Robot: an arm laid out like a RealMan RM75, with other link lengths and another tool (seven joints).
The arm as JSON. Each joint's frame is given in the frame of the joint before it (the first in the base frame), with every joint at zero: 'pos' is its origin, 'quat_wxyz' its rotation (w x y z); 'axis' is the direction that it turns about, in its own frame. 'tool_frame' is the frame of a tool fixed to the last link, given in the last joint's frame.
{
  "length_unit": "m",
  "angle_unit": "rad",
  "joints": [
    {
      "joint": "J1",
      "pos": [
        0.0,
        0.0,
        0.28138
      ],
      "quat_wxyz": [
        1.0,
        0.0,
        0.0,
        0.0
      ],
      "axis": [
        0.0,
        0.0,
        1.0
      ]
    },
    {
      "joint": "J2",
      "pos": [
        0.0,
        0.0,
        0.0
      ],
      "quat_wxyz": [
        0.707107,
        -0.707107,
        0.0,
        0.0
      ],
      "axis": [
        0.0,
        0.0,
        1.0
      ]
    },
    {
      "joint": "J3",
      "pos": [
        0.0,
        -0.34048,
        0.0
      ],
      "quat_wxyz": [
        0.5,
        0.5,
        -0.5,
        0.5
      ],
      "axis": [
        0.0,
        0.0,
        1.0
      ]
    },
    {
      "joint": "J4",
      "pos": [
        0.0,
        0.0,
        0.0
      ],
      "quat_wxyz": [
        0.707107,
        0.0,
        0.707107,
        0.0
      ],
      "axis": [
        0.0,
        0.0,
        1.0
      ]
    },
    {
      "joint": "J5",
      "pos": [
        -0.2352,
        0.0,
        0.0
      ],
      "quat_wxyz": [
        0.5,
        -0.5,
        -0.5,
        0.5
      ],
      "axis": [
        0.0,
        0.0,
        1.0
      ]
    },
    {
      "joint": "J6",
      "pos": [
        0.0,
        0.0,
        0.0
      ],
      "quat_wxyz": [
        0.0,
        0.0,
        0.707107,
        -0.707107
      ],
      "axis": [
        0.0,
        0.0,
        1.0
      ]
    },
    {
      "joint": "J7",
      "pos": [
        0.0,
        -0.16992,
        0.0
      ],
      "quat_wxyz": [
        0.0,
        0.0,
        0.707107,
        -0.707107
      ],
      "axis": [
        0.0,
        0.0,
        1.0
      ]
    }
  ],
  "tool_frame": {
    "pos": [
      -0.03,
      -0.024,
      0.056
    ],
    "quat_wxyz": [
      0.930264,
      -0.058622,
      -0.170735,
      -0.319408
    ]
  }
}
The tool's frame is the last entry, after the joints.
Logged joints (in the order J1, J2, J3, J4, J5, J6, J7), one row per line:
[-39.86 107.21 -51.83 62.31 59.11 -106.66 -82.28]
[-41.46 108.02 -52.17 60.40 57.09 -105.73 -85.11]
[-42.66 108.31 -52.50 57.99 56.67 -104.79 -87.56]
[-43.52 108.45 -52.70 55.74 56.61 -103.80 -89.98]
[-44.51 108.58 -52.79 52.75 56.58 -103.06 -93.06]
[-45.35 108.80 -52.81 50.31 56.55 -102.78 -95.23]
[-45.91 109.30 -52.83 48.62 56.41 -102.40 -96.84]
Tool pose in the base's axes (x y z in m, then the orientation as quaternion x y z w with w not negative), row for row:
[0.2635 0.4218 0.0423 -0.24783 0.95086 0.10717 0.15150]
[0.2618 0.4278 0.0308 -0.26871 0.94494 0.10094 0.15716]
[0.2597 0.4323 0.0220 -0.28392 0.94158 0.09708 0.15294]
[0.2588 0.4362 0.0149 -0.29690 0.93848 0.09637 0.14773]
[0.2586 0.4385 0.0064 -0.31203 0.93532 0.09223 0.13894]
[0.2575 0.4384 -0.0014 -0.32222 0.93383 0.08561 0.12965]
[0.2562 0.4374 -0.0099 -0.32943 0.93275 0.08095 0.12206]
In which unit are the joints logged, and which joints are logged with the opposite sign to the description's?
The joints are logged in degrees. Opposite sign: J1, J4, J6.
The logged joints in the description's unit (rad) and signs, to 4 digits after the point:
[0.6957 1.8712 -0.9046 -1.0875 1.0317 1.8616 -1.4361]
[0.7236 1.8853 -0.9105 -1.0542 0.9964 1.8453 -1.4854]
[0.7446 1.8904 -0.9163 -1.0121 0.9891 1.8289 -1.5282]
[0.7596 1.8928 -0.9198 -0.9728 0.9880 1.8117 -1.5704]
[0.7768 1.8951 -0.9214 -0.9207 0.9875 1.7987 -1.6242]
[0.7915 1.8989 -0.9217 -0.8781 0.9870 1.7938 -1.6621]
[0.8013 1.9076 -0.9221 -0.8486 0.9845 1.7872 -1.6902]

